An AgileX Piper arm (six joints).
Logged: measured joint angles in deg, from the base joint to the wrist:
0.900 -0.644 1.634 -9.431 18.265 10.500
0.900 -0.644 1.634 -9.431 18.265 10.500
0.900 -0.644 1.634 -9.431 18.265 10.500
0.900 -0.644 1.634 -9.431 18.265 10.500
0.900 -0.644 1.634 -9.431 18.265 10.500
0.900 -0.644 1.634 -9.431 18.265 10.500
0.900 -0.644 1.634 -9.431 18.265 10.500
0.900 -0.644 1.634 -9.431 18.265 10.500
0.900 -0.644 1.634 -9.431 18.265 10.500
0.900 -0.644 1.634 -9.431 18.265 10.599
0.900 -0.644 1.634 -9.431 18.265 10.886
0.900 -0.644 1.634 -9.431 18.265 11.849
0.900 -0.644 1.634 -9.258 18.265 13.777
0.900 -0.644 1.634 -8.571 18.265 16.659
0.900 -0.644 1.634 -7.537 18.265 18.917
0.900 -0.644 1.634 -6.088 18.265 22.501
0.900 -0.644 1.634 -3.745 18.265 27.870
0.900 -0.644 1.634 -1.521 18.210 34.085
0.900 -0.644 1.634 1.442 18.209 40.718
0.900 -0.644 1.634 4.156 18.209 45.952
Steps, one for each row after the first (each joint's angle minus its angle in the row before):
0.000 0.000 0.000 0.000 0.000 0.000
0.000 0.000 0.000 0.000 0.000 0.000
0.000 0.000 0.000 0.000 0.000 0.000
0.000 0.000 0.000 0.000 0.000 0.000
0.000 0.000 0.000 0.000 0.000 0.000
0.000 0.000 0.000 0.000 0.000 0.000
0.000 0.000 0.000 0.000 0.000 0.000
0.000 0.000 0.000 0.000 0.000 0.000
0.000 0.000 0.000 0.000 0.000 0.099
0.000 0.000 0.000 0.000 0.000 0.287
0.000 0.000 0.000 0.000 0.000 0.963
0.000 0.000 0.000 0.173 0.000 1.928
0.000 0.000 0.000 0.687 0.000 2.882
0.000 0.000 0.000 1.034 0.000 2.258
0.000 0.000 0.000 1.449 0.000 3.584
0.000 0.000 0.000 2.343 0.000 5.369
0.000 0.000 0.000 2.224 -0.055 6.215
0.000 0.000 0.000 2.963 -0.001 6.633
0.000 0.000 0.000 2.714 0.000 5.234

